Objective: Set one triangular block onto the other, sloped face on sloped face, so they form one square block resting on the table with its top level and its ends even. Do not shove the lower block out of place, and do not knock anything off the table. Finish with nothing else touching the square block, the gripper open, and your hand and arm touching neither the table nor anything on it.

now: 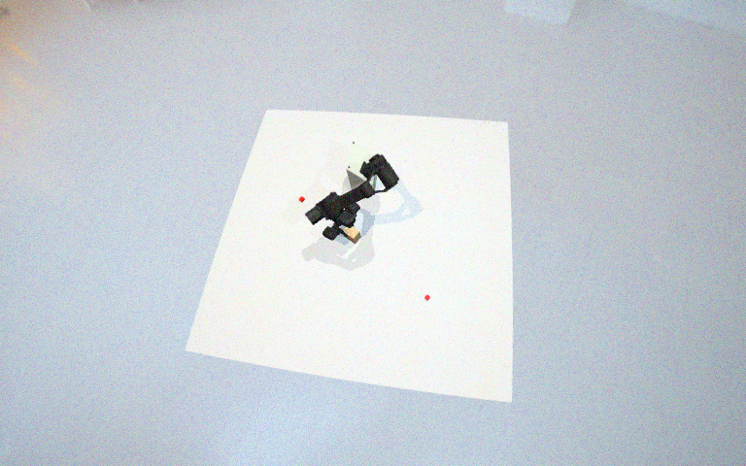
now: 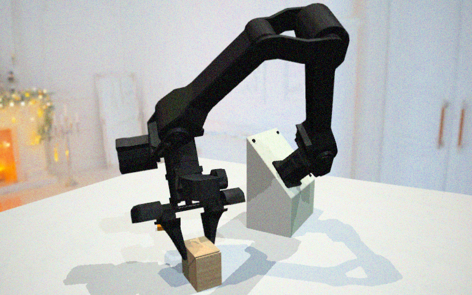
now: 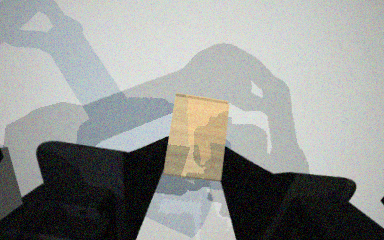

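Now: the triangular block 1 cm to the right of my gripper tip and 1 cm above it. From my gripper tip the other things lie so: small orange block (9 cm behind, 20 cm to the right, 3 cm below).
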